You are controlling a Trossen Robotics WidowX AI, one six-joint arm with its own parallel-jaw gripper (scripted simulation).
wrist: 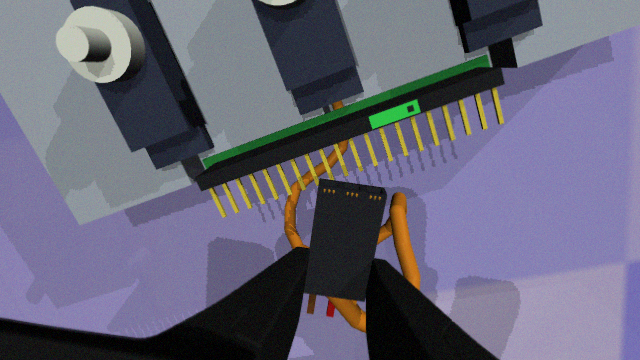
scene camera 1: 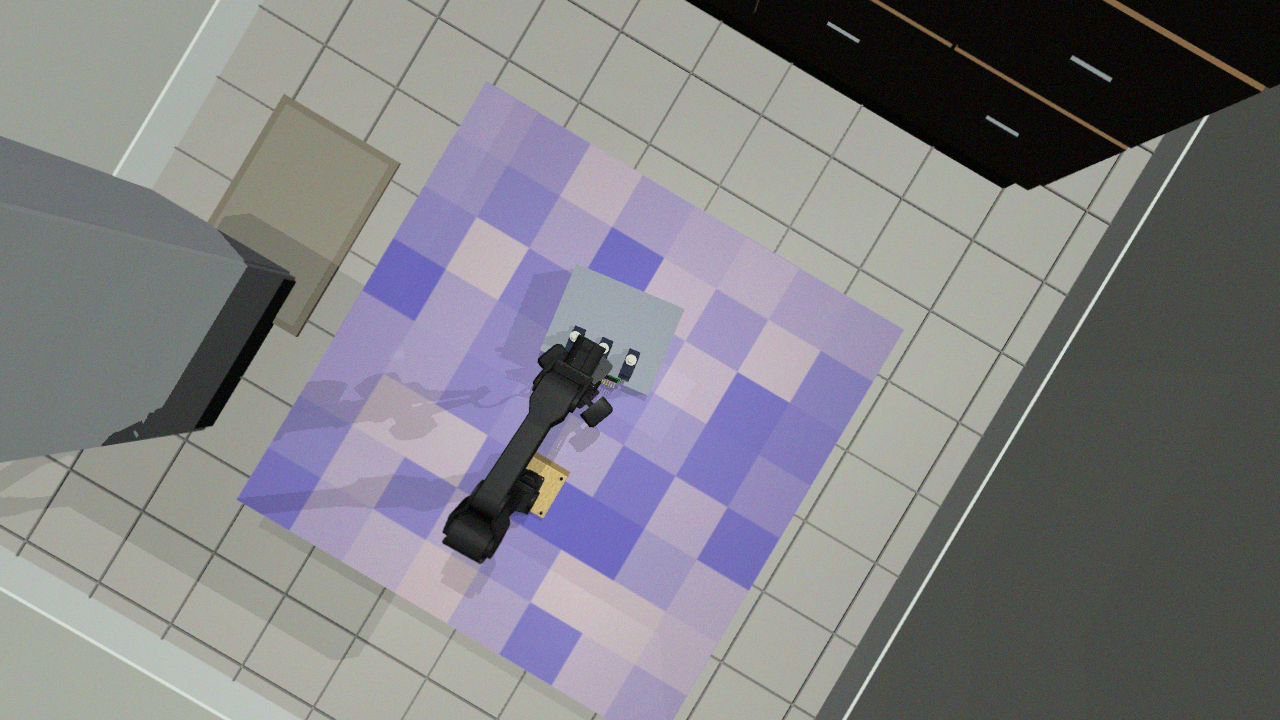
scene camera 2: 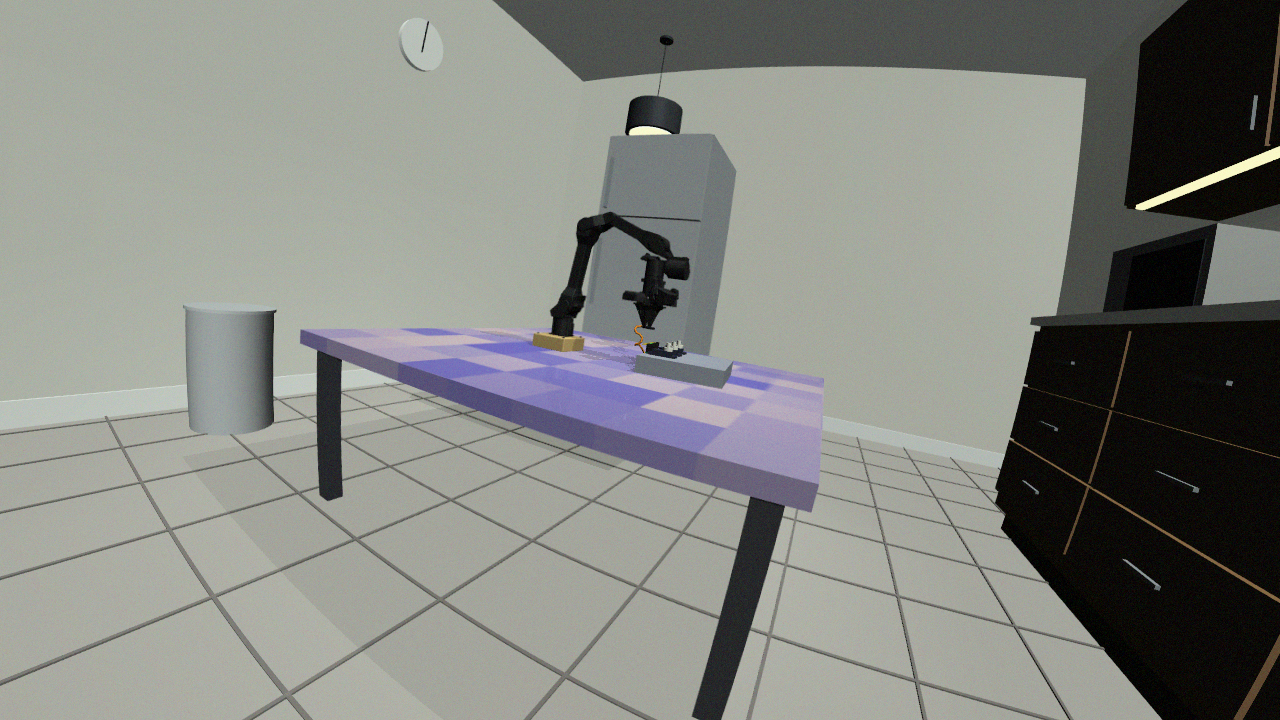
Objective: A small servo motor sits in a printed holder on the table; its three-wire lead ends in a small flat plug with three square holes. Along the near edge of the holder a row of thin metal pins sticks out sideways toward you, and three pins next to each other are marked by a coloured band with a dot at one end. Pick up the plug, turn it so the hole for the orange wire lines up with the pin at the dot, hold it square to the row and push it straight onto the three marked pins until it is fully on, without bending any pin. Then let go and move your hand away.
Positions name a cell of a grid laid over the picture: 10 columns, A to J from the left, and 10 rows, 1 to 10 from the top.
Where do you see a pin header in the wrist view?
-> H3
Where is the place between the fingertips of the gripper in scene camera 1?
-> At E6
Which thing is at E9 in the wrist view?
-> The gripper.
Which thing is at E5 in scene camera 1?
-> A grey printed holder.
